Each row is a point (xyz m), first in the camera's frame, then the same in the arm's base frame.
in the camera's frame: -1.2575 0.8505 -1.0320
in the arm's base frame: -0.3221 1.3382 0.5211
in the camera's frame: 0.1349 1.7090 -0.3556
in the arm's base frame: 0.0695 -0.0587 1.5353
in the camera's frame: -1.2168 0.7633 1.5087
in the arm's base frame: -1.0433 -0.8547 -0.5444
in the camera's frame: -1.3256 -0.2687 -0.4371
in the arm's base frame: 0.0534 1.0551 -0.6579
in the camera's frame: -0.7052 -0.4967 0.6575
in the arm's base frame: 0.3137 -0.1432 -1.0202
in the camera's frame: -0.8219 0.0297 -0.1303
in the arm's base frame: 0.1821 0.4984 -0.3257
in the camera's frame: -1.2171 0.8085 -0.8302
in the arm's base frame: -0.3313 1.1525 0.4234
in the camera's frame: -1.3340 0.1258 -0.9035
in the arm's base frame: -0.0231 1.3915 -0.1537
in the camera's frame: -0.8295 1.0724 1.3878
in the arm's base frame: -0.8756 -0.9894 -0.0818
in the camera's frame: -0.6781 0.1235 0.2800
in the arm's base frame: 0.1125 0.0599 -0.3522
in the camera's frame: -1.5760 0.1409 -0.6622
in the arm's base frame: -0.2946 1.2962 -0.3387
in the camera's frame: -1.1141 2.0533 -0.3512
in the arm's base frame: -1.0872 0.4717 1.2921
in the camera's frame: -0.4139 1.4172 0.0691
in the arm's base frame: -0.3283 -0.1119 0.8984
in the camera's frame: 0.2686 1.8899 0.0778
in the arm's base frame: -0.0631 -0.5276 1.5664
